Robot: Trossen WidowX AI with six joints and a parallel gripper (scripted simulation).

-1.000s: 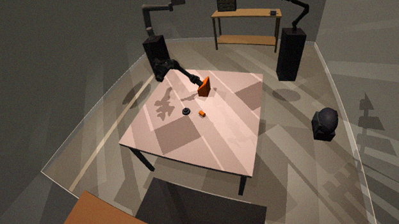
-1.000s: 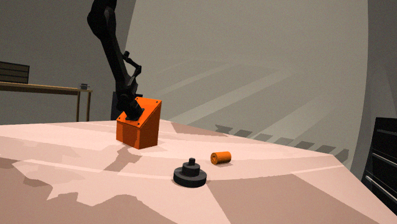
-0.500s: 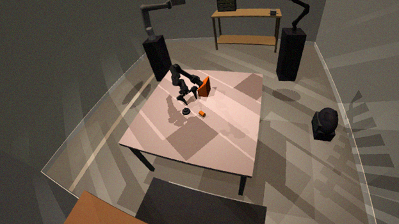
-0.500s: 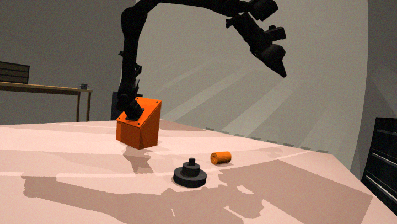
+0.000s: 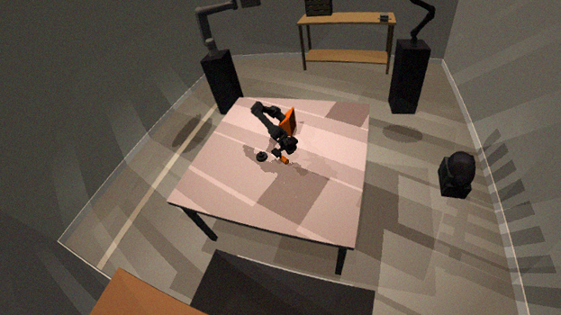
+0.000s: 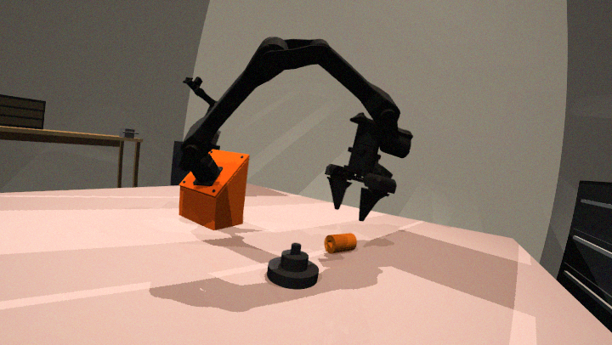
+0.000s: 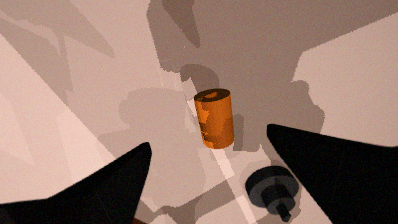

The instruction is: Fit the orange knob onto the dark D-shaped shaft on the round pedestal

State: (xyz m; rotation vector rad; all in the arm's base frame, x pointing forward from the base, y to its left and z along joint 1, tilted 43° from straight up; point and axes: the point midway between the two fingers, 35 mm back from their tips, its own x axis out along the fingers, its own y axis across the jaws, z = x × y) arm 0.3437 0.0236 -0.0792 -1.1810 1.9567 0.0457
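Now: the orange knob 2 cm to the right of my gripper tip and 6 cm below it. Also, from my gripper tip: dark round pedestal: 4 cm behind, 20 cm to the right, 5 cm below.
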